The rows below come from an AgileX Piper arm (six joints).
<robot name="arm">
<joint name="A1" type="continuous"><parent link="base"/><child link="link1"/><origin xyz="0 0 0.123" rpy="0 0 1.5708"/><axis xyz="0 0 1"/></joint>
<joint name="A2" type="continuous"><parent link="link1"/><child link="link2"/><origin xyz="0 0 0" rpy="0 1.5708 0"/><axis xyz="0 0 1"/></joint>
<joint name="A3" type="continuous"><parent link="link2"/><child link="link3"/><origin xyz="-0.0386 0.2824 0"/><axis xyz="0 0 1"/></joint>
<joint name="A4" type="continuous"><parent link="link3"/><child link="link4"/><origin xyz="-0.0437 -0.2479 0" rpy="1.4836 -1.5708 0"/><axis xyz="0 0 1"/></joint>
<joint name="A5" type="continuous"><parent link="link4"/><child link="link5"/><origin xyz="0 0 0" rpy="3.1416 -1.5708 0"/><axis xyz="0 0 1"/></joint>
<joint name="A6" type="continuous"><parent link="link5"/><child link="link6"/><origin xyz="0.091 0 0" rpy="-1.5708 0 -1.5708"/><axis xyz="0 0 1"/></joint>
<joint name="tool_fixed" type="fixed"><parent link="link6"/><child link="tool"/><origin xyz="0 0 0" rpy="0 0 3.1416"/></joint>
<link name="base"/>
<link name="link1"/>
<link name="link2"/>
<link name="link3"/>
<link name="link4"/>
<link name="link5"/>
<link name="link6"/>
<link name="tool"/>
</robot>
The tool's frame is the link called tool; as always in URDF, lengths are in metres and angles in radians. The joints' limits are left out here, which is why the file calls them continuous.
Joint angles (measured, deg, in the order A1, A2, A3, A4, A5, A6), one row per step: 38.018 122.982 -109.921 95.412 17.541 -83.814; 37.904 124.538 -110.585 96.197 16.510 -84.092; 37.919 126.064 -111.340 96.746 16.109 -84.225; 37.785 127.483 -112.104 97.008 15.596 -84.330; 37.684 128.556 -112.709 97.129 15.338 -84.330; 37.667 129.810 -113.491 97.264 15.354 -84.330; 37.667 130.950 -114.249 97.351 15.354 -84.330; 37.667 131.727 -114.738 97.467 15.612 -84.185; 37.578 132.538 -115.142 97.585 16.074 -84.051; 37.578 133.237 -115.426 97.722 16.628 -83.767; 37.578 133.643 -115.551 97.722 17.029 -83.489; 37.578 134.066 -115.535 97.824 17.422 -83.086
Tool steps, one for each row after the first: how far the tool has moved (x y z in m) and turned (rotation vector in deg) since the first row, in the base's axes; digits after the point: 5 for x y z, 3 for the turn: 0.00632 0.00158 -0.01026 -0.279 0.943 -1.213; 0.01083 0.00446 -0.01984 -0.486 1.772 -1.664; 0.01597 0.00586 -0.02868 -0.852 2.355 -2.334; 0.01961 0.00697 -0.03527 -1.102 2.792 -2.711; 0.02282 0.00926 -0.04255 -1.292 3.243 -2.738; 0.02559 0.01140 -0.04899 -1.466 3.594 -2.756; 0.02711 0.01306 -0.05348 -1.421 4.010 -2.547; 0.02891 0.01423 -0.05877 -1.409 4.517 -2.228; 0.02970 0.01589 -0.06367 -1.282 5.165 -1.757; 0.03001 0.01689 -0.06676 -1.214 5.620 -1.410; 0.03025 0.01781 -0.07081 -1.095 6.364 -1.113
